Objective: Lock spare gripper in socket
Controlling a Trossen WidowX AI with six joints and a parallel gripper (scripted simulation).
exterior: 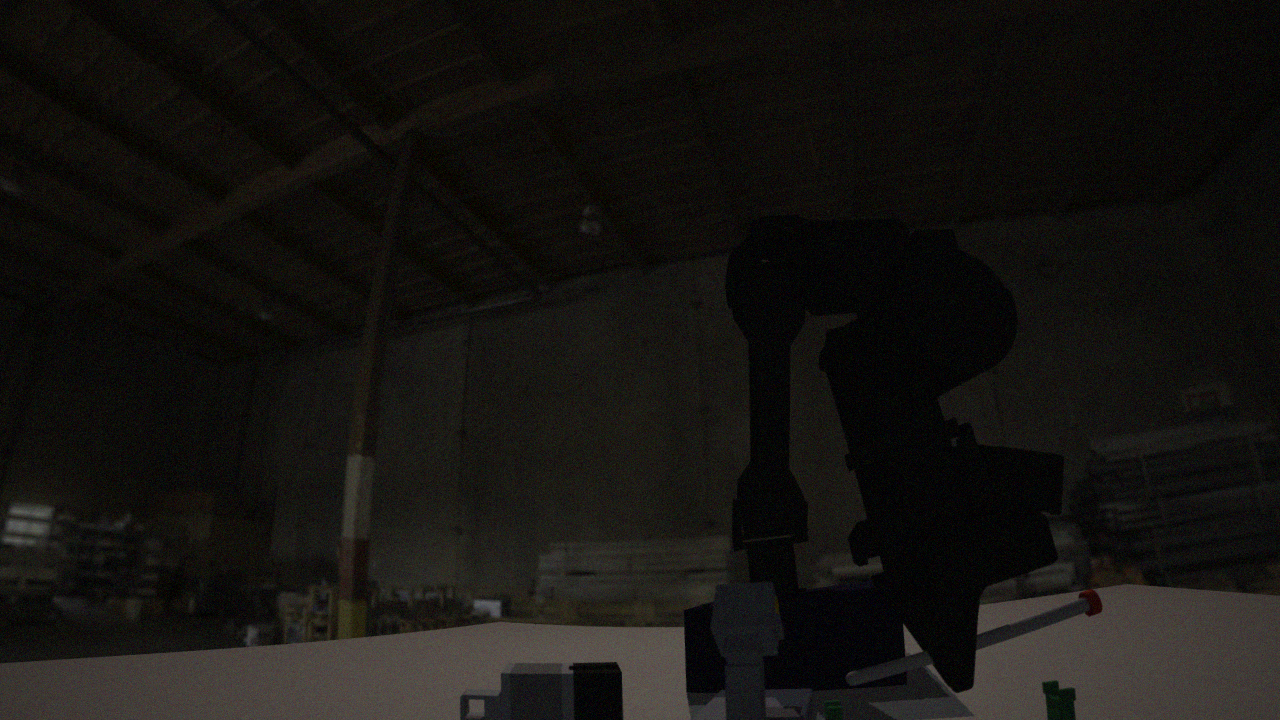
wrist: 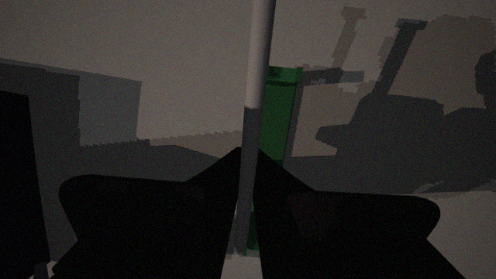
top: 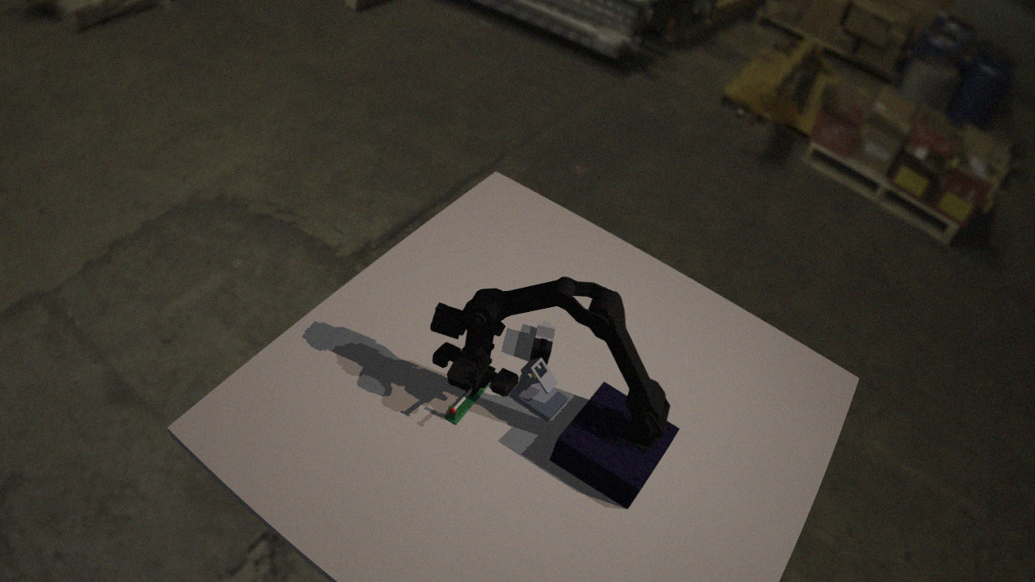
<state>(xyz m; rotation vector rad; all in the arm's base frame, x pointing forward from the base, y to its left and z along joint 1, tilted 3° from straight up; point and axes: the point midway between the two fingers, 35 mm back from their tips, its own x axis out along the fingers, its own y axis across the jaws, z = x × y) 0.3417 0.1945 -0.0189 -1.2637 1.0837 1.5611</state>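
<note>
My gripper tip is 20 mm short of the green stand, 10 mm to the left of it and 20 mm above it. Also, from my gripper tip: grey mount 70 mm behind, 140 mm to the right, 10 mm above; then spare gripper 20 mm ahead, 270 mm to the right, 20 mm below.
</note>
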